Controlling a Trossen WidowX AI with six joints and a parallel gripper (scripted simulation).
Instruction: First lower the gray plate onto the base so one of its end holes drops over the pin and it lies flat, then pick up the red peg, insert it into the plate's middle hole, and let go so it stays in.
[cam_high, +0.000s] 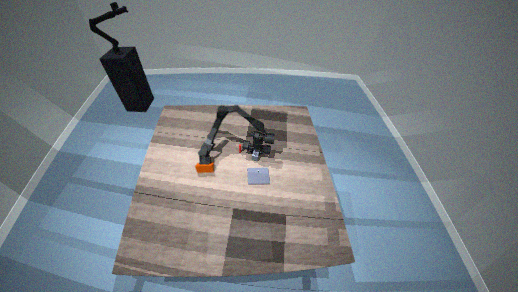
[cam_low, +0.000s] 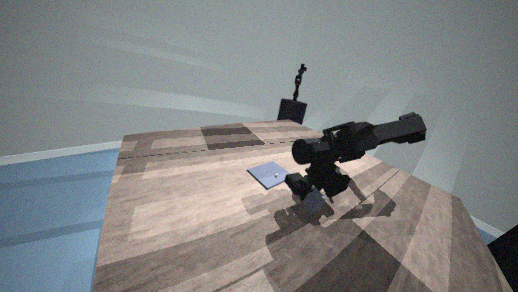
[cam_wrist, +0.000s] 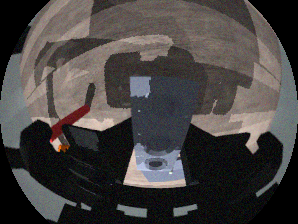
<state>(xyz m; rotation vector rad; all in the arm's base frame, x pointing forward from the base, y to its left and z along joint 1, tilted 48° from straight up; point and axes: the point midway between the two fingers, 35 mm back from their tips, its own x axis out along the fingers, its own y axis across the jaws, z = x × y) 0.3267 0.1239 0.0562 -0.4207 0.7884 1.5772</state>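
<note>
My gripper tip is 150 mm to the left of the base and 20 mm short of it. Also, from my gripper tip: gray plate: 30 mm above; then red peg: 110 mm behind, 30 mm above, 20 mm to the left.
</note>
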